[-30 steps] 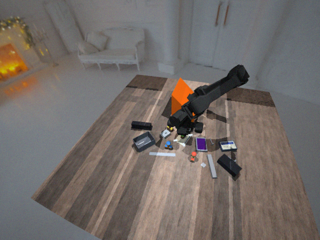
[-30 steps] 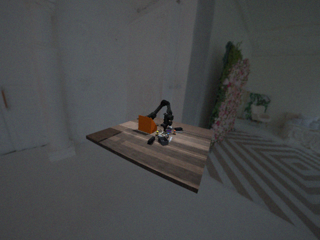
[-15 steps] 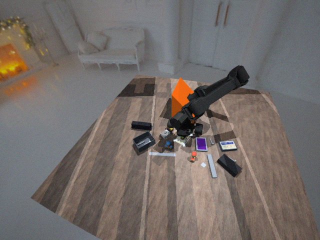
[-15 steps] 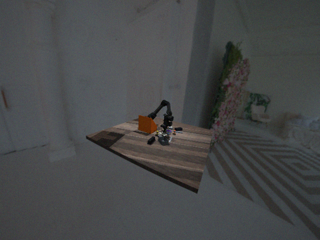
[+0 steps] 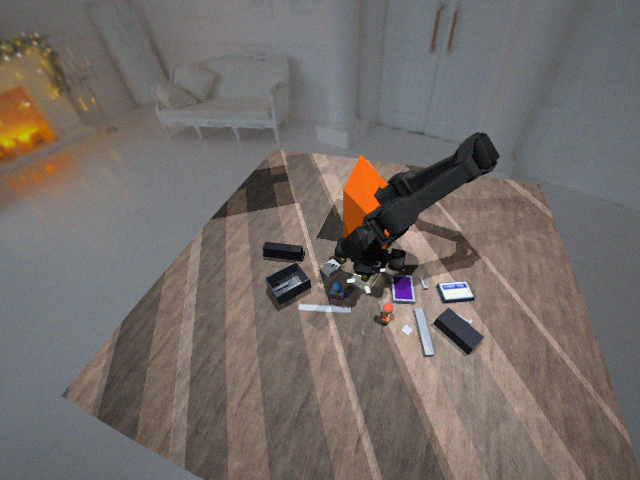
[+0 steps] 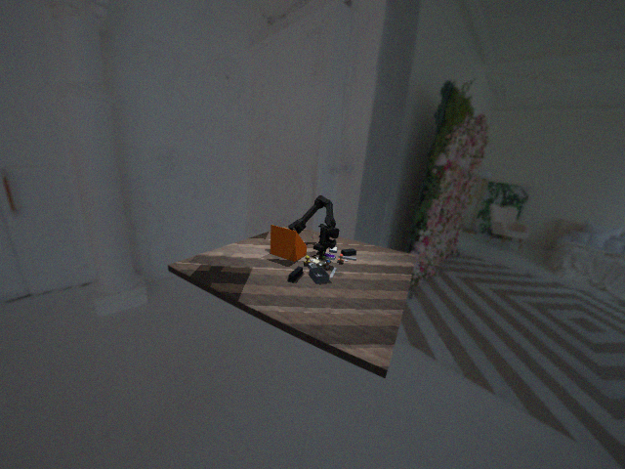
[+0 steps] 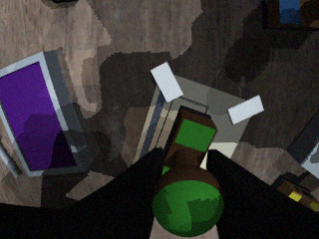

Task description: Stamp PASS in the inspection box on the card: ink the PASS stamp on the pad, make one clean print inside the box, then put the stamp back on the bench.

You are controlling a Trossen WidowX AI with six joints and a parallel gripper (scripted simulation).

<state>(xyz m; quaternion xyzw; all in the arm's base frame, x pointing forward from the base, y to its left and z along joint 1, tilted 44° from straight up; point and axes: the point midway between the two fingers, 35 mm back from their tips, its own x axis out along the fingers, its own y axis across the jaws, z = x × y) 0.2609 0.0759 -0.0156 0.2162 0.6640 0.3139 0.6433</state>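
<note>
Now: the cream card 2 cm behind my gripper tip, 1 cm to the right of it and 5 cm below it. Round my gripper tip: blue-knobbed stamp (9 cm ahead, 6 cm to the right, 2 cm below); then ink pad (1 cm behind, 11 cm to the left, 4 cm below); then green-knobbed stamp (right at my gripper tip).
</note>
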